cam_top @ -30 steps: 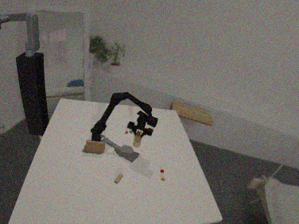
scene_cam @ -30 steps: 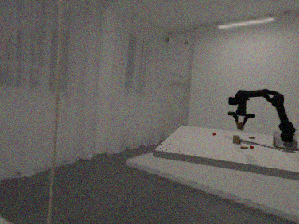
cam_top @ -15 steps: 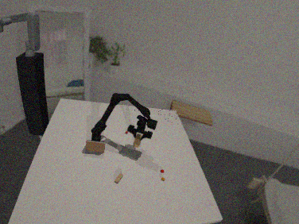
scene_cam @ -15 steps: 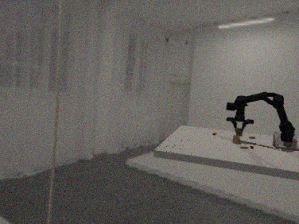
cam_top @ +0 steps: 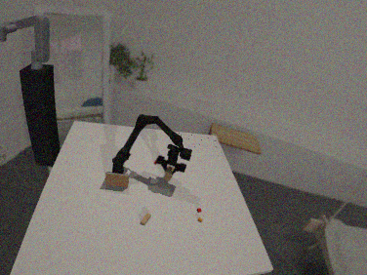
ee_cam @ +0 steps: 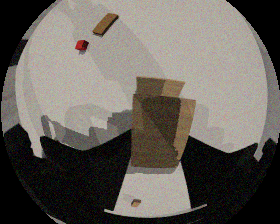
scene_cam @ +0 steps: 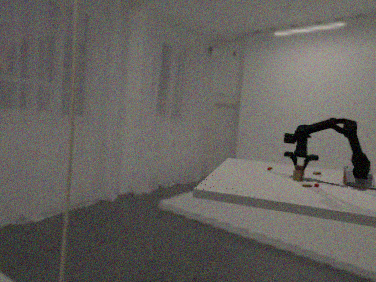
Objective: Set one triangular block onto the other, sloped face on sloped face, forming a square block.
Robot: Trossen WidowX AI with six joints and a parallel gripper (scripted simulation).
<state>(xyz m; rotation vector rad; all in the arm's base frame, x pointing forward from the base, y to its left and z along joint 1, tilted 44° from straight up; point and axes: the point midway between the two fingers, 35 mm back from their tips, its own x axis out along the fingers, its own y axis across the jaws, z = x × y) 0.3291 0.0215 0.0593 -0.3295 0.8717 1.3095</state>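
The tan triangular block is 10 mm to the right of my gripper tip and 10 mm above it. Round my gripper tip: yellow piece (320 mm to the right, 170 mm ahead, 60 mm below).
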